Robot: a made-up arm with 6 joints. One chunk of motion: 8 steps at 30 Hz.
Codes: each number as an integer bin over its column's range. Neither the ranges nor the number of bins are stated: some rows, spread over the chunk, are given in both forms.
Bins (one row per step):
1: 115 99 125 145 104 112
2: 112 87 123 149 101 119
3: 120 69 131 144 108 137
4: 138 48 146 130 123 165
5: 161 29 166 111 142 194
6: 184 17 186 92 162 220
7: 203 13 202 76 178 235
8: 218 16 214 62 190 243
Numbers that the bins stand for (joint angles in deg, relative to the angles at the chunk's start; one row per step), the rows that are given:
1: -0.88 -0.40 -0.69 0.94 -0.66 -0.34
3: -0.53 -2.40 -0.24 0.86 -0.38 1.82
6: 3.99 -5.87 3.86 -3.42 3.44 8.98
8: 6.39 -5.93 5.95 -5.89 5.41 10.96
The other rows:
2: -1.09 -1.20 -0.84 1.27 -0.87 0.27
4: 0.74 -3.80 0.88 -0.29 0.68 4.24
5: 2.36 -5.07 2.37 -1.86 2.02 6.74
7: 5.33 -6.13 5.05 -4.74 4.56 10.27

